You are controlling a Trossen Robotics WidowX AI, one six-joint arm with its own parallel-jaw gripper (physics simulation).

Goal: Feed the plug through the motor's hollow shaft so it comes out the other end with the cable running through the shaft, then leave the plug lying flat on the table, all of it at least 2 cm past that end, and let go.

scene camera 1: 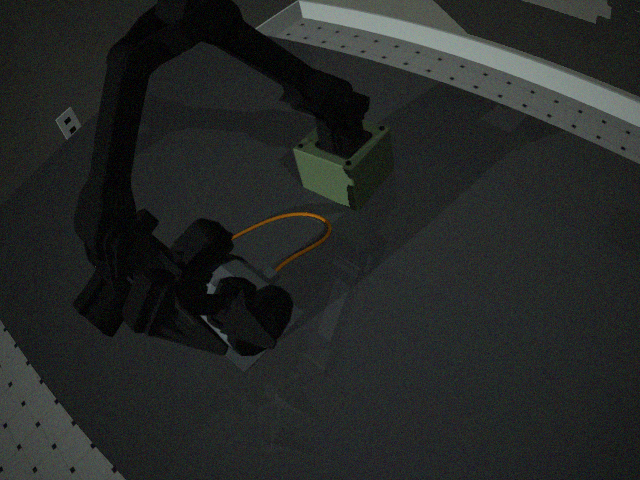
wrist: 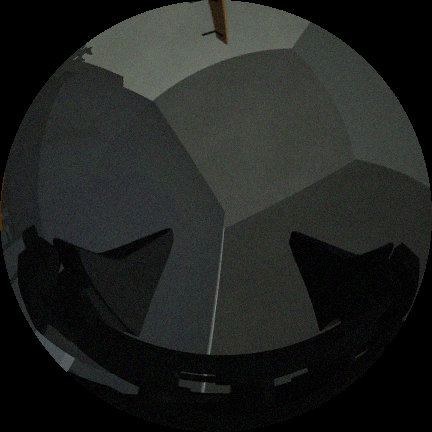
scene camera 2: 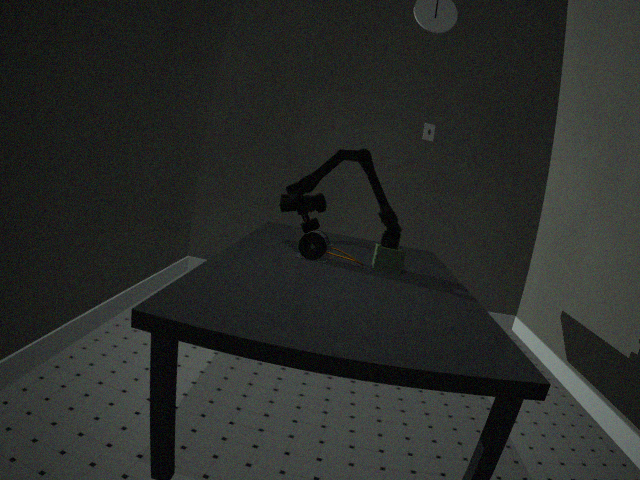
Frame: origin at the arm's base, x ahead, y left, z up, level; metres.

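Seen in the pictures: gripper, between the fingertips: point(scene camera 1: 251, 348) point(wrist: 233, 236) point(scene camera 2: 299, 211); arm's base, origin of its link: point(scene camera 1: 343, 140) point(scene camera 2: 389, 247).
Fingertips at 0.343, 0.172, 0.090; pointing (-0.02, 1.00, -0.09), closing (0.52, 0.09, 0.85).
Offsets run from my fingertips to a thing's middle, as dx, dy, dz. "*": to the spot under its first point. Level surfaces: height alone.
The motor @[-0.062, -0.128, -0.129] point(scene camera 1: 240, 270) point(scene camera 2: 313, 245), a pale grey cylinder with a dark round end, rests on a grey base and is partly covered by the arm in scene camera 1. The orange cable point(scene camera 1: 305, 213) point(scene camera 2: 345, 255) loops on its robot-base side. One end meets a small grey piece @[* -0.117, -0.125, -0.120] point(scene camera 1: 269, 272) close beside the motor; the other runs behind the gripper housing. I cannot make out the plug. My gripper point(scene camera 1: 248, 347) point(scene camera 2: 310, 225) point(wrist: 233, 236) is open and empty, fingers wide apart, above the motor in scene camera 2. Contact with the motor cannot be told.
The arm's base stands on a green box point(scene camera 1: 323, 175) point(scene camera 2: 387, 258) on the dark table @[dz -0.180] point(scene camera 1: 465, 310) point(scene camera 2: 320, 310). The cable loop bends close to this box. The upper arm arches over the table. The scene is very dim.
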